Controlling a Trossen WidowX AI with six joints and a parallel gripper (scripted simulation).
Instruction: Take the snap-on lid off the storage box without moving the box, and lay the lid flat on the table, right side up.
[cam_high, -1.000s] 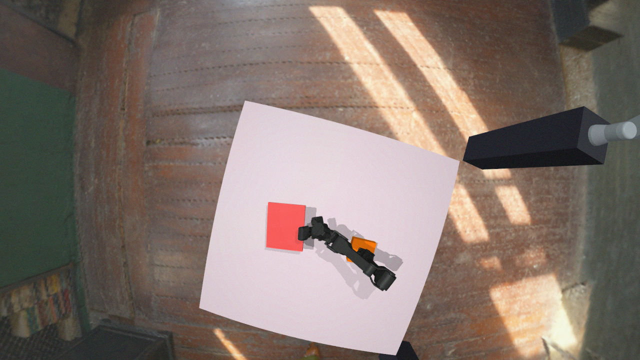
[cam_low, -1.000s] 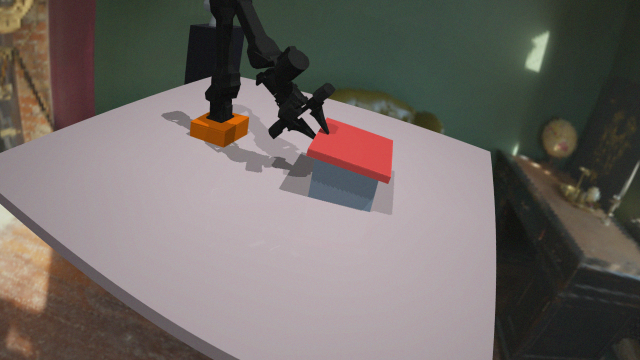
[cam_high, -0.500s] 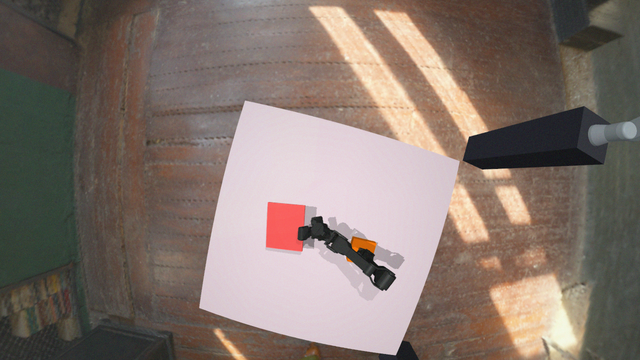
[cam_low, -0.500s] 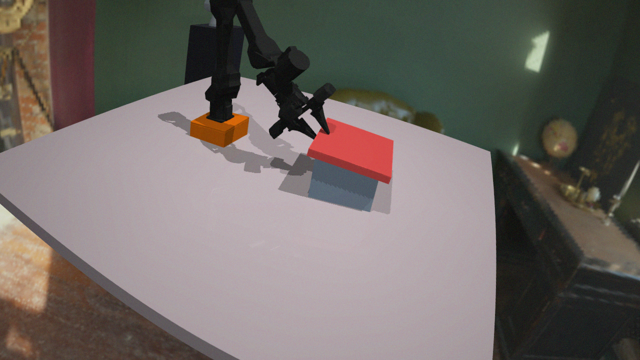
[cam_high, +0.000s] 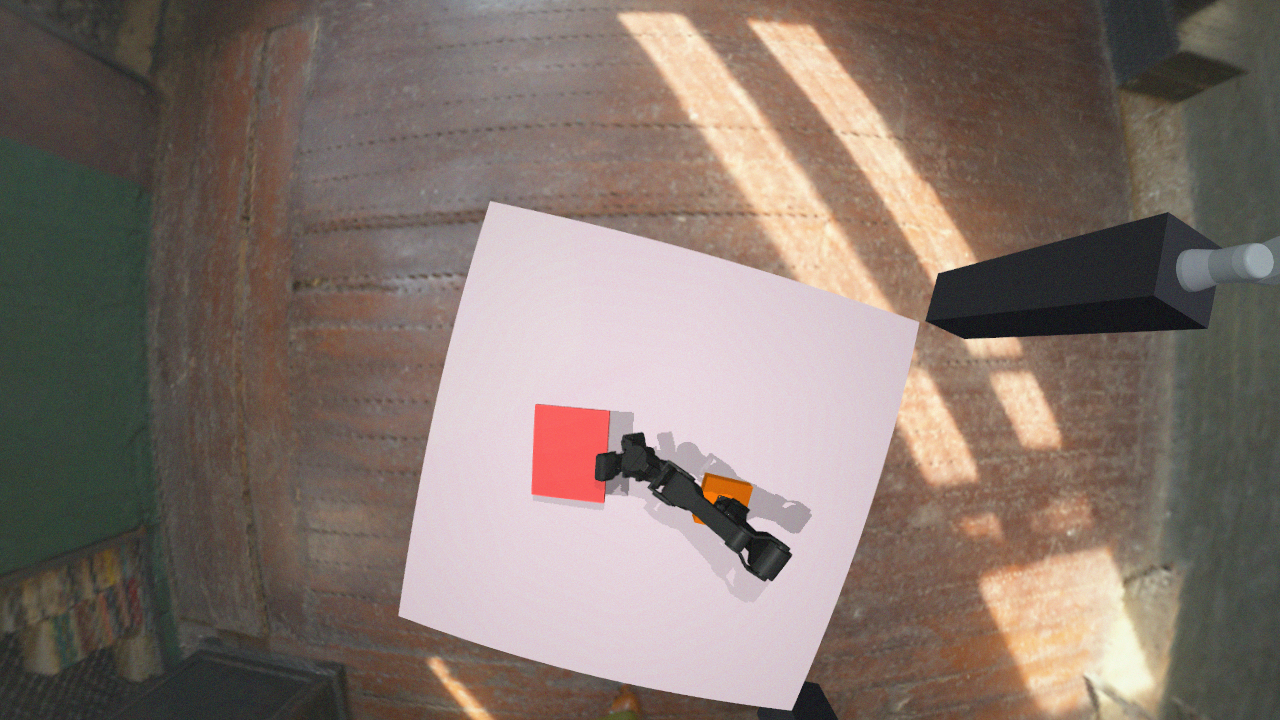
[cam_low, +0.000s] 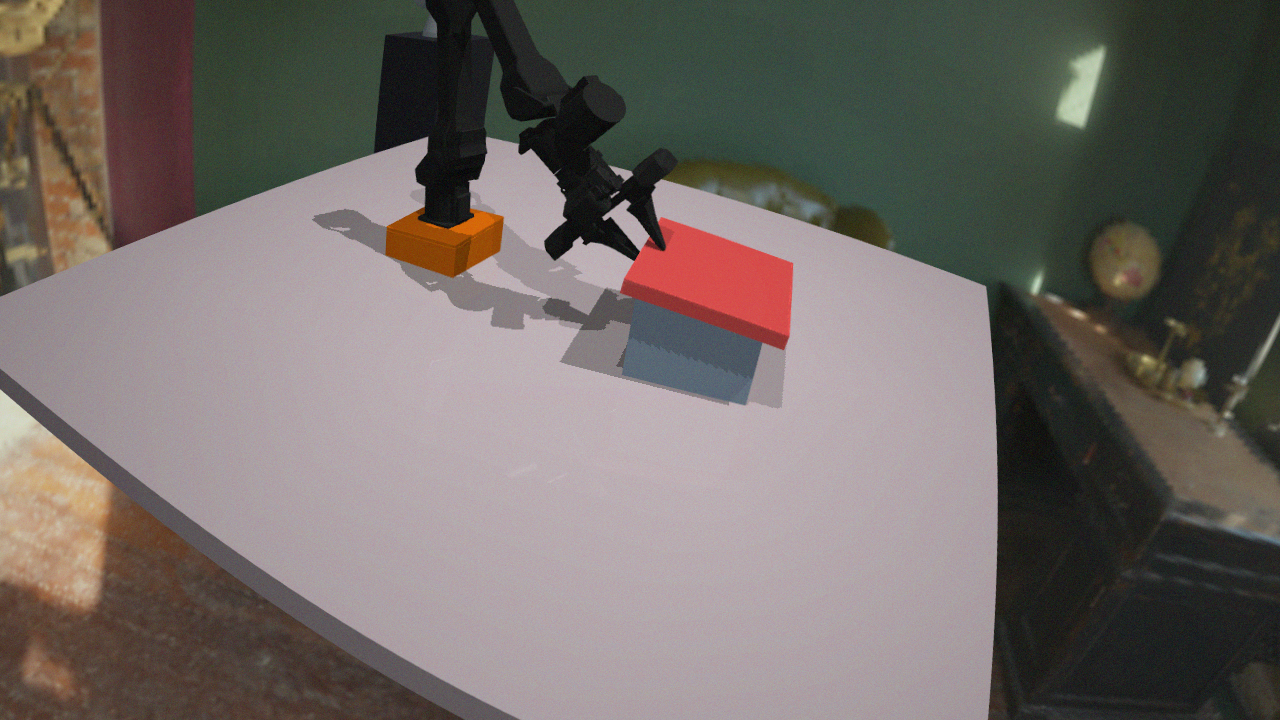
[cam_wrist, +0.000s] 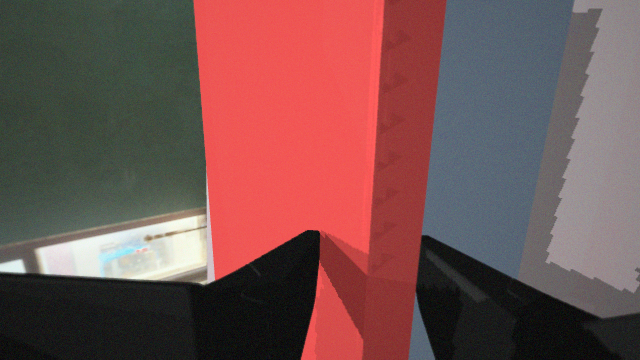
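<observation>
The red lid is 80 mm ahead of my gripper tip and 20 mm to the left of it. Also, from my gripper tip: blue-grey storage box (70 mm ahead, 60 mm below, 20 mm to the left).
</observation>
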